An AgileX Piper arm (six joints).
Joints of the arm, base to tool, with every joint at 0 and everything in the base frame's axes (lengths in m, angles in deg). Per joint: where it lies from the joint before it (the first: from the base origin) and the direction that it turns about. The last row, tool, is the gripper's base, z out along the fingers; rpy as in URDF.
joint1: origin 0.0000 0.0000 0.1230 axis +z
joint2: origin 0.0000 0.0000 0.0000 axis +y
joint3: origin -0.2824 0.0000 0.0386 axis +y
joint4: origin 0.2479 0.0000 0.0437 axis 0.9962 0 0.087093
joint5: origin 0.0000 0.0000 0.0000 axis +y
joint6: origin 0.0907 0.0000 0.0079 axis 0.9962 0 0.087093
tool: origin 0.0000 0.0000 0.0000 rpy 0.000 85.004 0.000
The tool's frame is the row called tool.
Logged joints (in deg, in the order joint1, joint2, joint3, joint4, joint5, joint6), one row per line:
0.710 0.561 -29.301 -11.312 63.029 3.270
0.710 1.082 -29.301 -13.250 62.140 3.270
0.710 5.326 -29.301 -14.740 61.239 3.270
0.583 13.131 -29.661 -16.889 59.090 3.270
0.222 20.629 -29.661 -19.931 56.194 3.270
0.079 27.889 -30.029 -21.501 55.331 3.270
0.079 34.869 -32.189 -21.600 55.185 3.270
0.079 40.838 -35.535 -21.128 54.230 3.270
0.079 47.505 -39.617 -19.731 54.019 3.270
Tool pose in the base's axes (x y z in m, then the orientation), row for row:
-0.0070 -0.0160 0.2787 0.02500 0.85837 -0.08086 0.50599
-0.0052 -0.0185 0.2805 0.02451 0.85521 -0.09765 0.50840
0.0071 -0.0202 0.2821 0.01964 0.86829 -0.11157 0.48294
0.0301 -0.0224 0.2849 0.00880 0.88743 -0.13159 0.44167
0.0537 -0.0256 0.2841 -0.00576 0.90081 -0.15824 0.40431
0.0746 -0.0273 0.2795 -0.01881 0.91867 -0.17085 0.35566
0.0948 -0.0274 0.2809 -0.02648 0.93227 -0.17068 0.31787
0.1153 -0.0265 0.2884 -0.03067 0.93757 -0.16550 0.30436
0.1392 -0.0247 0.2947 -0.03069 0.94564 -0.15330 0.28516
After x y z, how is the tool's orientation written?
As a quaternion, x y z w.
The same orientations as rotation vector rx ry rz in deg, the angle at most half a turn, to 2 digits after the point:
3.46 118.63 -11.18
3.38 118.07 -13.48
2.74 121.22 -15.58
1.25 126.19 -18.71
-0.83 130.31 -22.89
-2.78 135.97 -25.29
-3.99 140.54 -25.73
-4.65 142.29 -25.12
-4.70 144.90 -23.49

